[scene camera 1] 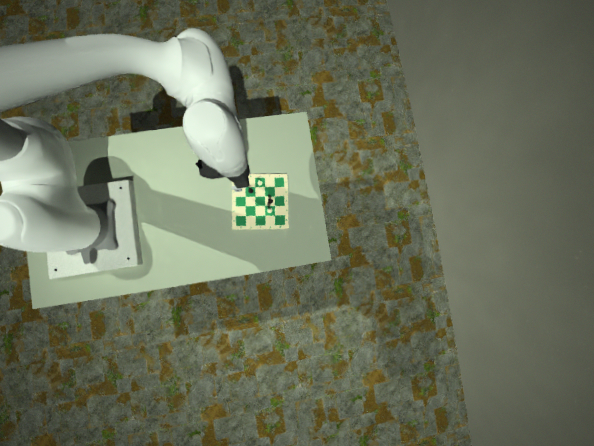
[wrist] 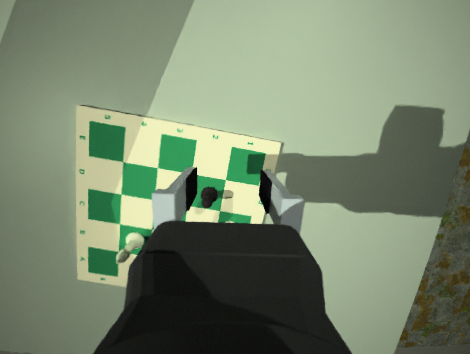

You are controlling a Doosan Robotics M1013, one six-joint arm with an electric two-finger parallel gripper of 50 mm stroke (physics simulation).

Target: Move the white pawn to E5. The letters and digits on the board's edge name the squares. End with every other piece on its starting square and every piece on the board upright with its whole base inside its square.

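Pixels of known places: gripper, fingertip midpoint: [wrist: 228, 181]; arm's base, origin of the base link: [scene camera 1: 92, 227].
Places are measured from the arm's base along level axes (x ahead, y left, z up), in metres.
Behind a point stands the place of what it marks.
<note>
The board [scene camera 1: 260, 228] {x 0.614, y -0.068, z -0.023 m} [wrist: 82, 200] {x 0.611, y -0.063, z -0.023 m} lies flat. Square E5 [scene camera 1: 241, 220] {x 0.544, y -0.029, z -0.023 m} [wrist: 106, 141] {x 0.541, y -0.031, z -0.023 m} is green and bare. One white piece [scene camera 1: 270, 210] {x 0.661, y -0.007, z 0.014 m} [wrist: 134, 241] {x 0.653, y 0.001, z -0.013 m} stands upright on B4. Another white piece [scene camera 1: 260, 183] {x 0.632, y 0.107, z -0.011 m} [wrist: 230, 221] {x 0.621, y 0.110, z -0.021 m} stands on C1, mostly hidden by the gripper body in the wrist view. I cannot tell which is the pawn. A black piece [scene camera 1: 251, 190] {x 0.595, y 0.082, z -0.011 m} [wrist: 208, 196] {x 0.585, y 0.084, z -0.002 m} stands on D2; another black piece [scene camera 1: 270, 201] {x 0.664, y 0.030, z -0.002 m} stands on B3. My gripper [scene camera 1: 240, 188] {x 0.555, y 0.102, z 0.042 m} [wrist: 228, 181] {x 0.555, y 0.102, z 0.042 m} is open and empty, over the board's E-side corner near row 1. The D2 piece shows between the fingers, below them.
The pale table [scene camera 1: 295, 240] {x 0.745, y -0.130, z -0.029 m} [wrist: 325, 60] {x 0.436, y 0.192, z -0.029 m} surrounds the board. The arm's white base plate [scene camera 1: 131, 220] {x 0.143, y 0.012, z 0.000 m} is at the table's left. The arm's shadow falls across the table and part of the board. Patterned floor [scene camera 1: 350, 300] [wrist: 445, 280] lies beyond the table's edges.
</note>
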